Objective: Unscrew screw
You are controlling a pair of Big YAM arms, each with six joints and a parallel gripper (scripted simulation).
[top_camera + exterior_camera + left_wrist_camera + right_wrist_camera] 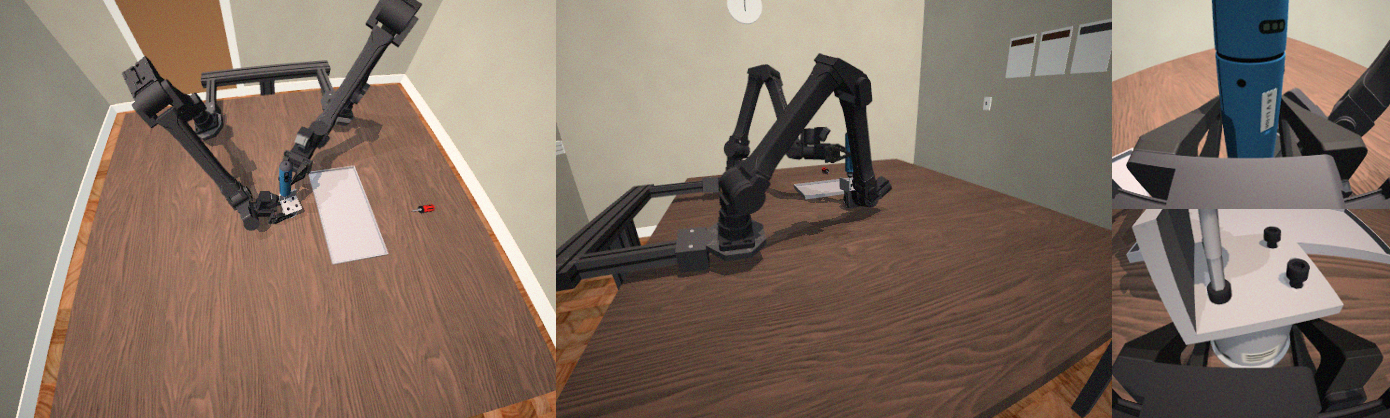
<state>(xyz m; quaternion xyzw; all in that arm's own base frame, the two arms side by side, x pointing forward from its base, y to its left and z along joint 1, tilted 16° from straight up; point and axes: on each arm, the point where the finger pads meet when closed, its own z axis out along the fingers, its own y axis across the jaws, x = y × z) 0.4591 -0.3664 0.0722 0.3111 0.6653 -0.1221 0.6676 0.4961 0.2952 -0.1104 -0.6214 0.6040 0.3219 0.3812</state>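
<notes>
My right gripper is now 1 cm below the joint module body. Round my right hand: bracket 5 cm above; then flat tray 3 cm ahead, 23 cm to the left, 2 cm below; then small red-handled screwdriver 7 cm ahead, 57 cm to the left, 1 cm below.
</notes>
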